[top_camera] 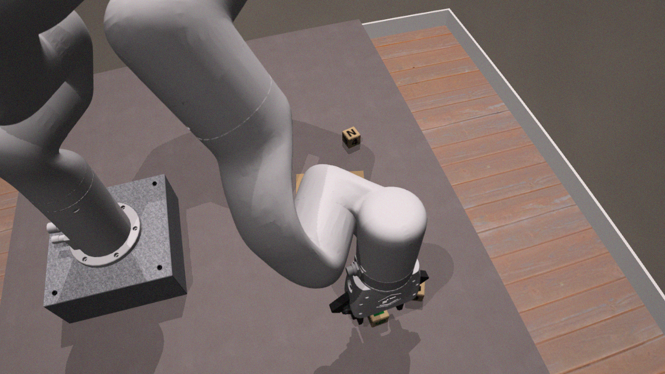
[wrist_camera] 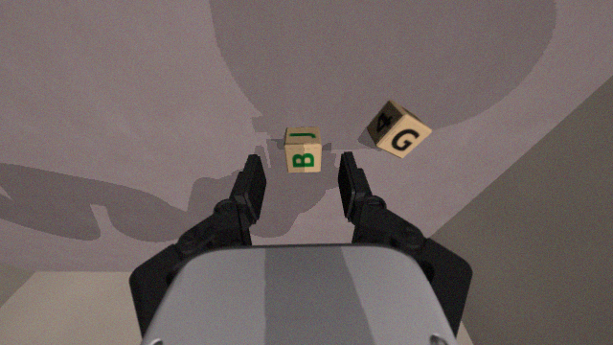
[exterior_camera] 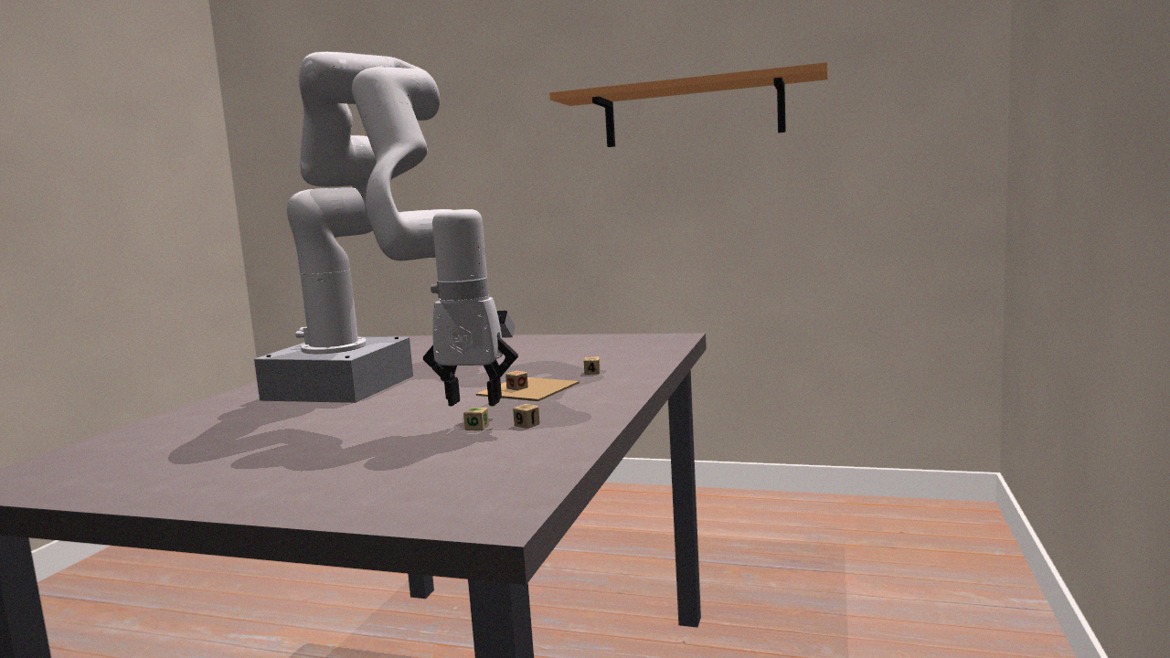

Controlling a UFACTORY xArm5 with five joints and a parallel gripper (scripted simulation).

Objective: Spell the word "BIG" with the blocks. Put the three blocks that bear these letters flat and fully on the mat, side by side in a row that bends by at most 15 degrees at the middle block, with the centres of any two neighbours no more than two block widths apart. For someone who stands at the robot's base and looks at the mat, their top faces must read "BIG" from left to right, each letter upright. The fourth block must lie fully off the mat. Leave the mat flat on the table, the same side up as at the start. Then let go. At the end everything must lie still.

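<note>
The B block lies 4 cm below my hand. Round my hand: tan mat 25 cm to the left, 5 cm below, 4 cm behind; G block 7 cm ahead, 4 cm below, 3 cm to the left.
</note>
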